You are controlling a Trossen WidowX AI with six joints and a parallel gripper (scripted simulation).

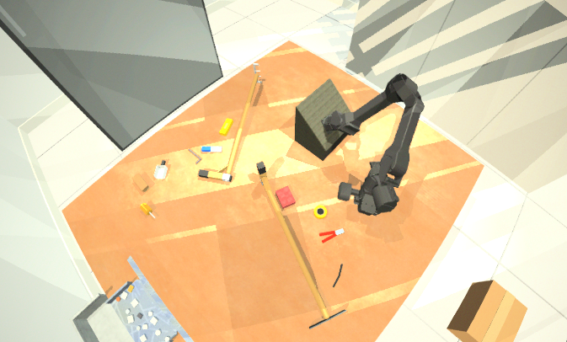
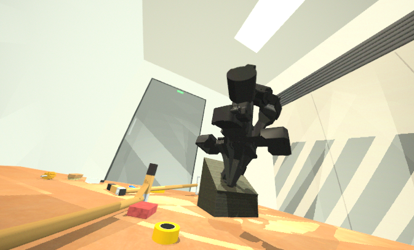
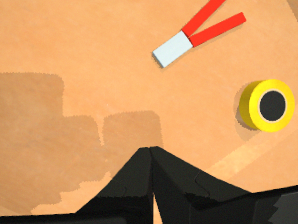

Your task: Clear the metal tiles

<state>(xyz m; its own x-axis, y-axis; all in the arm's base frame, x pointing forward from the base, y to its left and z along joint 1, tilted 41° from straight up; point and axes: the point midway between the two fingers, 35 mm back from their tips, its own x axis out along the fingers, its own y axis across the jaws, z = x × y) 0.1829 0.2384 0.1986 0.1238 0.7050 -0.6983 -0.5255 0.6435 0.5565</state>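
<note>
My gripper tip is 24 cm to the left of the red block, 13 cm short of it and 10 cm above it. Round my gripper tip: red clip: 11 cm below, 10 cm ahead, 1 cm to the right; yellow tape roll: 10 cm to the right, 10 cm below, 7 cm ahead; black strip: 20 cm ahead, 11 cm to the left, 11 cm below.
</note>
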